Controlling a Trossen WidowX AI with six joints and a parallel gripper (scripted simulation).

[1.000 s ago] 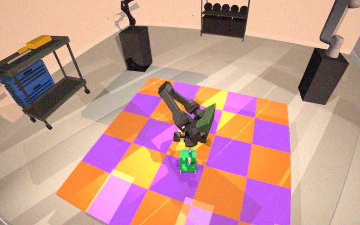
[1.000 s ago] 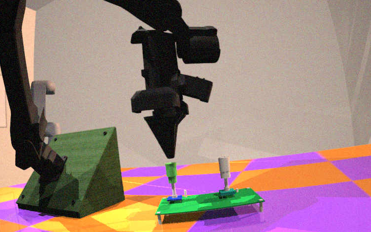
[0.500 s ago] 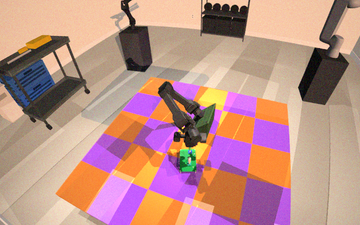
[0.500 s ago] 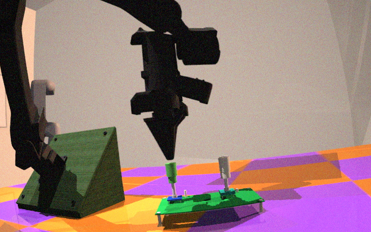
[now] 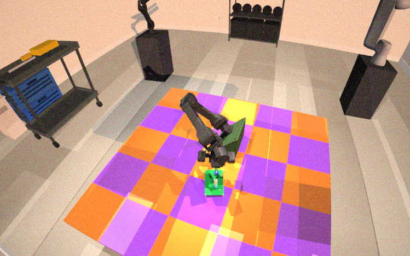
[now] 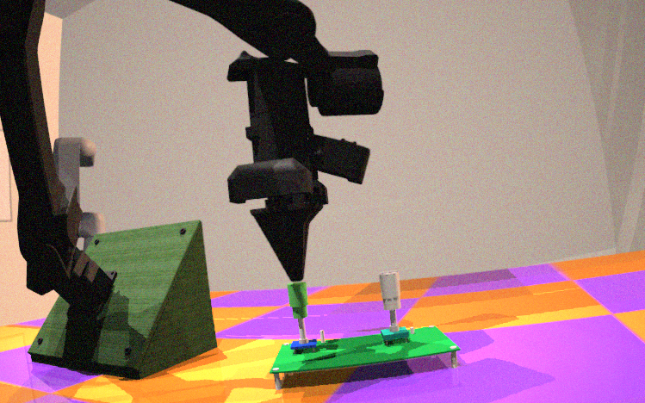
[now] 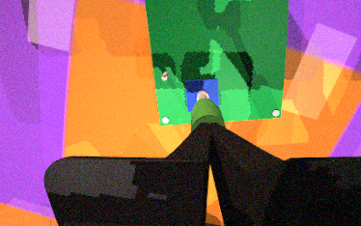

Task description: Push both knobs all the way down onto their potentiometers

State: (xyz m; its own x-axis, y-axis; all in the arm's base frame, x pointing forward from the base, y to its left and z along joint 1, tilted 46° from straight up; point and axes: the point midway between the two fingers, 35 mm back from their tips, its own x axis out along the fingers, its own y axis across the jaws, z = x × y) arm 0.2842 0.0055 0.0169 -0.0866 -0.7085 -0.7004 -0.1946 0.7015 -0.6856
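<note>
Right now the white knob is 8 cm ahead of my gripper tip, 2 cm to the left of it and 2 cm below it.
</note>
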